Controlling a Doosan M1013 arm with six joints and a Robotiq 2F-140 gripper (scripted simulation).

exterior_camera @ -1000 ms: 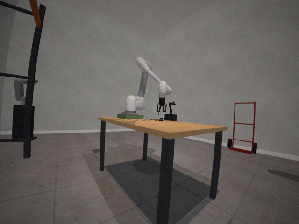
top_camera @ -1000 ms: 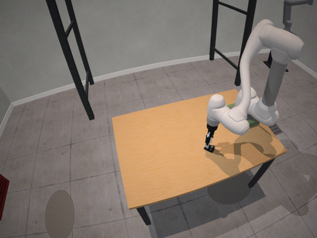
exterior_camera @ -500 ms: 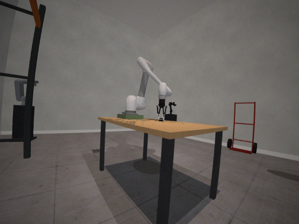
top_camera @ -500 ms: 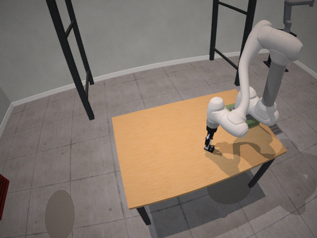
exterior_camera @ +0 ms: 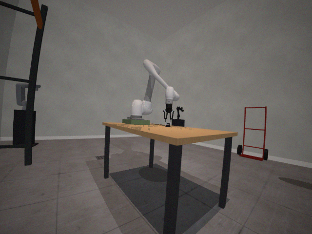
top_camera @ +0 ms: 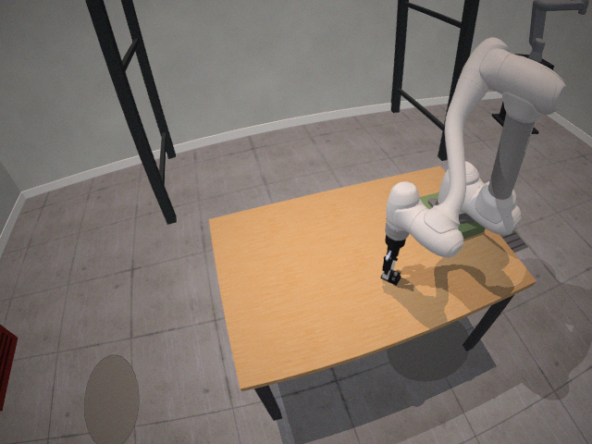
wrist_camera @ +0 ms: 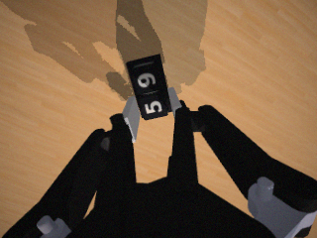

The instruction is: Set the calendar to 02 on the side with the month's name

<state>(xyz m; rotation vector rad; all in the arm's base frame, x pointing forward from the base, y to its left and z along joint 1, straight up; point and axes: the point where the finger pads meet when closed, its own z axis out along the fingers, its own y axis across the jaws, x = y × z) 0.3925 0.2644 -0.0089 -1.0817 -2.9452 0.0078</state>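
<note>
Right now my hand is 3 cm above the black number cube.
</note>
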